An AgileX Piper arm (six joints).
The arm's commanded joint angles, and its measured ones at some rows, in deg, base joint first. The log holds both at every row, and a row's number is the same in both.
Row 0, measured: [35.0 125.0 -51.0 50.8 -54.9 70.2]
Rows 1 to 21, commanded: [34.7 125.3 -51.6 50.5 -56.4 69.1]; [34.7 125.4 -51.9 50.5 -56.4 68.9]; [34.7 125.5 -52.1 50.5 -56.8 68.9]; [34.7 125.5 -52.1 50.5 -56.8 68.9]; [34.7 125.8 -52.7 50.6 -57.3 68.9]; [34.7 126.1 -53.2 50.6 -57.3 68.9]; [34.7 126.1 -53.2 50.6 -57.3 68.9]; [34.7 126.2 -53.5 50.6 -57.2 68.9]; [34.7 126.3 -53.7 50.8 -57.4 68.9]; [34.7 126.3 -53.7 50.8 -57.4 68.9]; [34.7 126.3 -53.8 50.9 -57.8 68.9]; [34.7 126.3 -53.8 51.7 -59.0 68.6]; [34.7 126.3 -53.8 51.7 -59.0 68.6]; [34.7 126.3 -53.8 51.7 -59.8 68.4]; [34.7 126.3 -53.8 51.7 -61.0 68.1]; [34.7 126.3 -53.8 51.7 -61.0 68.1]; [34.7 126.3 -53.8 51.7 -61.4 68.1]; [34.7 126.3 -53.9 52.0 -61.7 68.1]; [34.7 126.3 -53.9 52.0 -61.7 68.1]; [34.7 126.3 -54.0 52.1 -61.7 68.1]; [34.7 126.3 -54.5 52.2 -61.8 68.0]
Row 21, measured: [35.1 126.7 -52.7 53.5 -57.5 69.2]
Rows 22 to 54, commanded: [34.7 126.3 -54.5 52.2 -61.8 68.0]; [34.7 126.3 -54.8 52.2 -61.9 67.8]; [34.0 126.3 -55.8 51.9 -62.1 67.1]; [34.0 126.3 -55.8 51.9 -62.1 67.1]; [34.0 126.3 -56.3 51.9 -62.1 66.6]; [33.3 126.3 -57.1 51.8 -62.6 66.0]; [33.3 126.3 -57.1 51.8 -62.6 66.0]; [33.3 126.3 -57.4 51.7 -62.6 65.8]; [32.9 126.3 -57.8 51.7 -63.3 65.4]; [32.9 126.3 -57.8 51.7 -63.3 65.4]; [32.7 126.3 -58.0 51.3 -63.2 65.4]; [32.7 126.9 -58.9 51.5 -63.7 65.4]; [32.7 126.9 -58.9 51.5 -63.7 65.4]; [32.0 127.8 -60.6 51.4 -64.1 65.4]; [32.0 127.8 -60.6 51.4 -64.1 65.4]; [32.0 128.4 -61.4 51.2 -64.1 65.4]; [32.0 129.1 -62.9 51.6 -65.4 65.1]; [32.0 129.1 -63.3 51.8 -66.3 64.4]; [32.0 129.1 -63.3 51.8 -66.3 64.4]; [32.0 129.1 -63.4 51.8 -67.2 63.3]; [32.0 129.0 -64.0 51.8 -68.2 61.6]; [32.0 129.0 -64.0 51.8 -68.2 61.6]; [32.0 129.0 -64.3 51.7 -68.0 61.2]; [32.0 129.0 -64.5 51.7 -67.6 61.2]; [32.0 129.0 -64.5 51.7 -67.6 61.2]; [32.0 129.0 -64.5 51.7 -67.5 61.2]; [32.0 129.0 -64.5 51.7 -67.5 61.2]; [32.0 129.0 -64.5 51.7 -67.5 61.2]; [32.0 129.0 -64.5 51.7 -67.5 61.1]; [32.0 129.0 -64.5 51.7 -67.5 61.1]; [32.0 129.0 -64.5 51.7 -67.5 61.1]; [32.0 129.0 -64.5 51.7 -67.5 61.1]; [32.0 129.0 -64.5 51.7 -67.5 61.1]
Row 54, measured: [35.3 128.9 -59.2 62.1 -55.6 61.8]
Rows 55 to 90, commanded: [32.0 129.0 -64.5 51.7 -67.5 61.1]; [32.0 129.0 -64.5 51.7 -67.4 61.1]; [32.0 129.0 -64.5 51.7 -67.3 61.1]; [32.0 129.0 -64.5 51.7 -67.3 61.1]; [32.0 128.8 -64.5 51.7 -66.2 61.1]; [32.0 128.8 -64.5 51.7 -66.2 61.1]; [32.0 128.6 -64.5 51.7 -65.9 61.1]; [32.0 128.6 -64.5 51.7 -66.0 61.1]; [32.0 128.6 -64.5 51.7 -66.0 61.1]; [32.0 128.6 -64.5 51.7 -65.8 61.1]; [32.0 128.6 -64.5 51.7 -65.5 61.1]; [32.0 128.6 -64.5 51.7 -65.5 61.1]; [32.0 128.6 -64.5 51.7 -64.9 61.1]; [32.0 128.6 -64.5 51.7 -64.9 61.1]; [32.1 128.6 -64.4 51.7 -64.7 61.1]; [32.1 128.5 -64.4 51.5 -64.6 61.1]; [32.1 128.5 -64.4 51.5 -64.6 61.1]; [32.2 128.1 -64.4 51.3 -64.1 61.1]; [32.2 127.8 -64.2 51.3 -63.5 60.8]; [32.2 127.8 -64.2 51.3 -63.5 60.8]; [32.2 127.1 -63.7 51.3 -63.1 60.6]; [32.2 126.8 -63.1 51.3 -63.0 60.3]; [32.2 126.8 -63.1 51.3 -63.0 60.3]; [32.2 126.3 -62.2 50.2 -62.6 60.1]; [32.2 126.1 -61.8 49.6 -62.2 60.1]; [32.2 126.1 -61.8 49.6 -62.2 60.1]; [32.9 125.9 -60.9 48.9 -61.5 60.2]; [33.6 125.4 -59.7 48.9 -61.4 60.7]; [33.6 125.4 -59.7 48.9 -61.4 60.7]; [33.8 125.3 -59.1 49.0 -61.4 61.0]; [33.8 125.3 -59.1 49.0 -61.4 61.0]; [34.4 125.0 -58.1 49.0 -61.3 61.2]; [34.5 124.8 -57.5 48.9 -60.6 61.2]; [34.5 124.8 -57.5 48.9 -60.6 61.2]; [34.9 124.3 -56.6 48.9 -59.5 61.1]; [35.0 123.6 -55.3 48.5 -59.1 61.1]
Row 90, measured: [35.0 126.2 -55.2 54.7 -54.4 60.8]
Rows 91 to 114, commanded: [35.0 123.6 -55.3 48.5 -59.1 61.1]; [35.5 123.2 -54.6 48.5 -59.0 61.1]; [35.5 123.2 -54.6 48.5 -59.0 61.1]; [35.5 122.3 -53.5 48.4 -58.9 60.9]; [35.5 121.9 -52.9 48.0 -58.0 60.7]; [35.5 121.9 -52.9 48.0 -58.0 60.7]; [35.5 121.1 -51.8 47.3 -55.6 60.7]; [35.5 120.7 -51.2 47.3 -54.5 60.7]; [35.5 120.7 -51.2 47.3 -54.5 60.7]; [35.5 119.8 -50.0 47.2 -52.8 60.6]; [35.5 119.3 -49.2 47.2 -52.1 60.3]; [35.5 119.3 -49.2 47.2 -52.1 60.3]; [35.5 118.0 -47.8 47.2 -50.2 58.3]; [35.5 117.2 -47.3 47.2 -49.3 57.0]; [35.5 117.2 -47.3 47.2 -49.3 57.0]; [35.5 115.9 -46.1 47.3 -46.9 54.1]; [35.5 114.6 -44.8 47.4 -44.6 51.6]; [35.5 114.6 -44.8 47.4 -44.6 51.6]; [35.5 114.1 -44.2 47.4 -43.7 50.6]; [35.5 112.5 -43.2 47.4 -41.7 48.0]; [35.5 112.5 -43.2 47.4 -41.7 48.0]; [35.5 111.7 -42.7 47.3 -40.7 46.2]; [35.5 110.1 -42.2 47.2 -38.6 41.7]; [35.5 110.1 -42.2 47.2 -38.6 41.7]
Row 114, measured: [35.4 112.5 -42.8 48.0 -41.4 47.9]
